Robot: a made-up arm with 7 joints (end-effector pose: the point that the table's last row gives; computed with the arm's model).
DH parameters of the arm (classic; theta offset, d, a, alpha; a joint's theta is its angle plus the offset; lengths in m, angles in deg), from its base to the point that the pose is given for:
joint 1: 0 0.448 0 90
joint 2: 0 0.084 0 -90
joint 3: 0 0.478 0.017 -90
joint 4: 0 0.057 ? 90
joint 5: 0 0.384 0 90
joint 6: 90 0.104 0.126 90
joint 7: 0 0.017 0 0
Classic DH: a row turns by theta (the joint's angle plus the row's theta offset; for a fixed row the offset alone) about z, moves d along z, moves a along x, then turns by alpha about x.
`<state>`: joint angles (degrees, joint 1 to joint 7).
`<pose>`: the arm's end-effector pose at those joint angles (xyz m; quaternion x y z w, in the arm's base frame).
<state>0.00 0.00 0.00 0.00 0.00 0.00 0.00</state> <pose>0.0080 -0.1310 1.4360 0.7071 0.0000 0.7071 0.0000</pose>
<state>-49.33 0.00 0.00 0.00 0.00 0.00 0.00</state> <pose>-0.0941 -0.0914 1.4360 0.6426 -0.2951 0.6426 0.2951</pose>
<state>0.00 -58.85 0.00 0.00 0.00 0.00 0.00</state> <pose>0.8497 -0.1310 0.9522 0.9633 0.0000 0.2685 0.0000</pose>
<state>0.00 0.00 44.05 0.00 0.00 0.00 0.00</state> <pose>0.0384 -0.1122 1.4360 -0.6555 -0.2652 -0.6555 0.2652</pose>
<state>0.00 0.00 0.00 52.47 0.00 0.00 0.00</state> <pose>0.4160 -0.1310 1.2438 0.9468 0.0000 0.3217 0.0000</pose>
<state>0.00 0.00 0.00 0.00 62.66 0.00 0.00</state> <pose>0.0912 -0.0597 1.4360 -0.6040 -0.3677 -0.6040 0.3677</pose>
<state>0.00 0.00 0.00 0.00 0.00 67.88 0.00</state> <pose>-0.1193 -0.1310 1.3732 0.1918 0.0000 0.9814 0.0000</pose>
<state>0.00 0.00 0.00 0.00 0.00 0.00 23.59</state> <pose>0.0080 -0.1310 1.4360 -0.6922 0.1445 -0.6922 0.1445</pose>
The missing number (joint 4, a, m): -0.026
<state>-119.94 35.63 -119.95 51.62 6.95 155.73 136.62</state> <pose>0.0763 0.5651 0.9461 0.0195 0.3172 0.5803 0.7498</pose>
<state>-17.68 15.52 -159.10 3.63 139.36 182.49 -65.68</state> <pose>-0.2872 -0.1539 1.1443 -0.7806 -0.2447 0.3199 0.4779</pose>
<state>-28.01 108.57 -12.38 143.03 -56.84 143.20 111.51</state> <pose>-0.4161 0.1305 0.6533 -0.1786 -0.1922 -0.8947 0.3614</pose>
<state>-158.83 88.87 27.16 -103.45 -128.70 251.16 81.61</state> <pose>0.1551 0.2456 0.2062 -0.1770 0.3654 -0.8051 0.4324</pose>
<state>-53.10 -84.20 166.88 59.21 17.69 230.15 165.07</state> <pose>0.3130 -0.4133 0.8015 0.9734 -0.1969 0.0765 0.0889</pose>
